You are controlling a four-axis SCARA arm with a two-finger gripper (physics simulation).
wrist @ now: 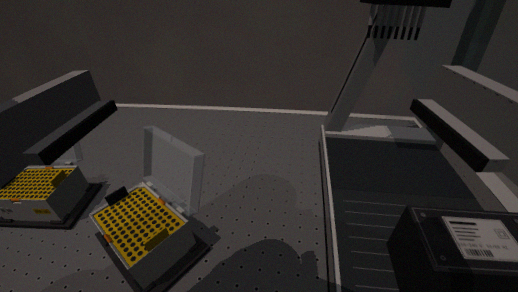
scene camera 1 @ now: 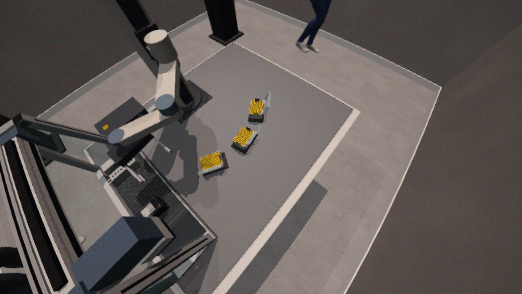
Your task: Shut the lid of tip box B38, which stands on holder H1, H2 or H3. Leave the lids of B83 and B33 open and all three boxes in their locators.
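Pixels of known places: gripper, between the fingertips: [wrist: 256,85] [scene camera 1: 157,166]; arm's base, origin of its link: [scene camera 1: 185,100].
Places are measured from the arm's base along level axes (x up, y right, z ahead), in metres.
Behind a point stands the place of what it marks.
Three yellow-topped tip boxes stand on dark holders: a back box [scene camera 1: 256,108] @(x 0.070, y -0.247, z 0.501 m), a middle box [scene camera 1: 244,137] @(x 0.070, y -0.038, z 0.590 m) and a front box [scene camera 1: 213,161] @(x 0.070, y 0.189, z 0.560 m). The back box's clear lid [scene camera 1: 268,100] @(x 0.157, y -0.290, z 0.566 m) is upright; the other two lids are hard to make out there. In the wrist view, a near box [wrist: 140,225] @(x 0.070, y 0.205, z 0.540 m) has its clear lid [wrist: 175,162] @(x 0.122, y 0.235, z 0.612 m) standing open. A left box [wrist: 45,190] @(x 0.069, y -0.001, z 0.569 m) has a raised lid partly hidden by a finger. The names B38, B83 and B33 cannot be read. My gripper [scene camera 1: 155,164] @(x 0.278, y 0.377, z 0.489 m) [wrist: 256,85] @(x 0.278, y 0.377, z 0.489 m) is open and empty, above the table's tray side, apart from the boxes.
A dark tray [scene camera 1: 201,222] @(x 0.057, y 0.450, z 0.747 m) [wrist: 327,200] @(x 0.047, y 0.451, z 0.642 m) lies beside the boxes and holds a black labelled block [wrist: 415,240] @(x 0.123, y 0.515, z 0.529 m). A blue-grey housing [scene camera 1: 112,250] @(x 0.501, y 0.524, z 0.748 m) stands at its front end. A dark controller box [scene camera 1: 120,116] @(x 0.128, y 0.391, z -0.116 m) is near the arm's base. A person [scene camera 1: 316,22] stands at the back.
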